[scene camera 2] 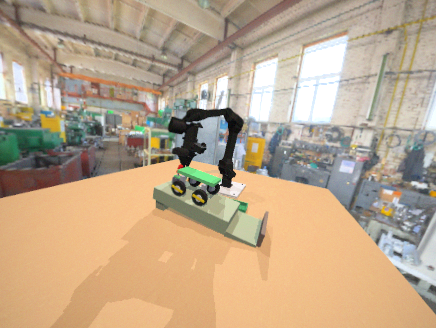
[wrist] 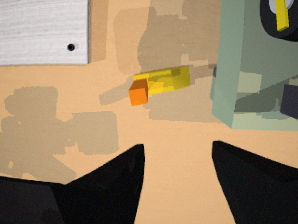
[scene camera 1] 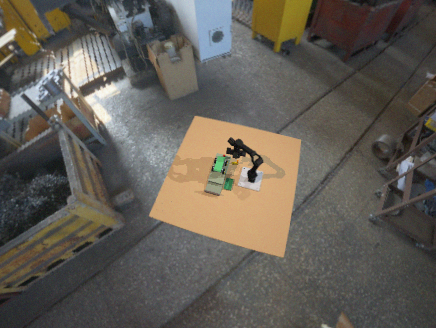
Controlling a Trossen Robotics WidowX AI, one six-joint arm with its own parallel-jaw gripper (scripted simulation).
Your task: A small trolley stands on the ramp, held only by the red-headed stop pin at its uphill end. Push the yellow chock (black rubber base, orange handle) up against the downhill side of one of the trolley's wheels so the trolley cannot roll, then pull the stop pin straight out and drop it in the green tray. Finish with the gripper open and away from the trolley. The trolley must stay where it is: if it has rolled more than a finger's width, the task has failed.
Note:
I see my gripper (wrist: 178,150), a trolley (scene camera 2: 210,183), a yellow chock (wrist: 145,83) and a ramp (scene camera 2: 245,228).

